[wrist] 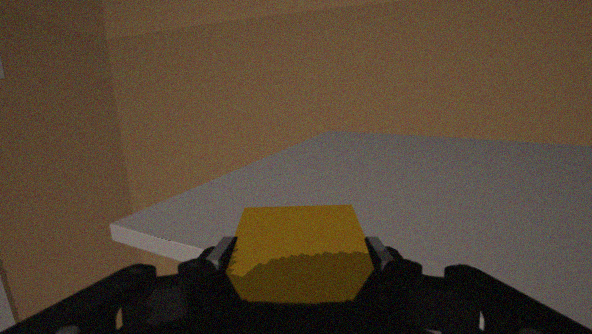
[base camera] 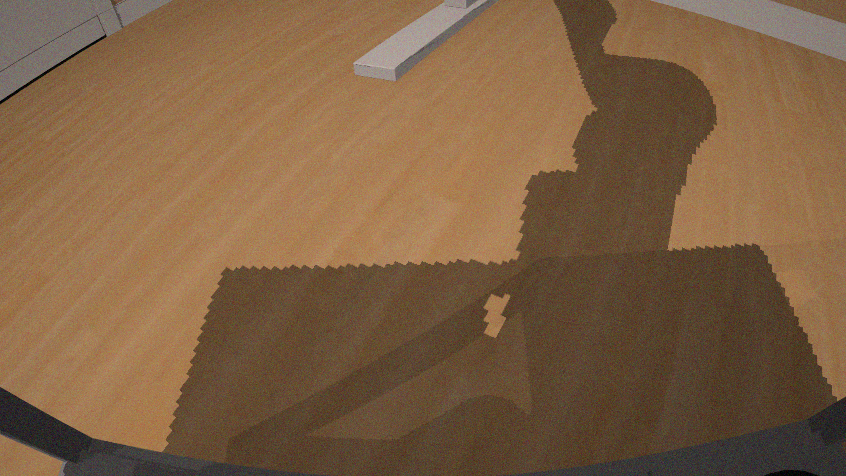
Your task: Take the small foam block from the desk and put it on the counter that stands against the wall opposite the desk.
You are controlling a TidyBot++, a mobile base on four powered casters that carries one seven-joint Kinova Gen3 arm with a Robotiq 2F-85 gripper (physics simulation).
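Places are measured from the arm's base along level axes (x ahead, y left, z up), in millimetres.
Pixels of known places: gripper, between the fingertips: [wrist: 300, 257].
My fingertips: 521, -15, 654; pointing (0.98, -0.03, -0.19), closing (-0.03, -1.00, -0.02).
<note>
Behind a point stands the place of what it marks, as x, y, z.
The yellow foam block [wrist: 300, 240] @(515, -15, 665) is between the two fingertips of my gripper [wrist: 300, 257] @(521, -15, 654) in the wrist view, with a pad against each side. My gripper is shut on it. Behind and below the block, a flat grey-white top [wrist: 400, 190] @(889, -178, 553) with a pale front edge reaches from the left middle to the right side; it looks like the desk top. The block is held above it, near its edge. The counter cannot be made out for certain in these views.
In the base camera view, a white foot bar [base camera: 414, 47] of a piece of furniture lies on the wooden floor [base camera: 295, 177] @(522, 175, -397) ahead. A white cabinet front [base camera: 47, 41] @(1271, 1261, -304) stands at the upper left. A pale strip [base camera: 769, 20] @(1087, -887, -357) crosses the upper right. The robot's shadow falls across the floor.
</note>
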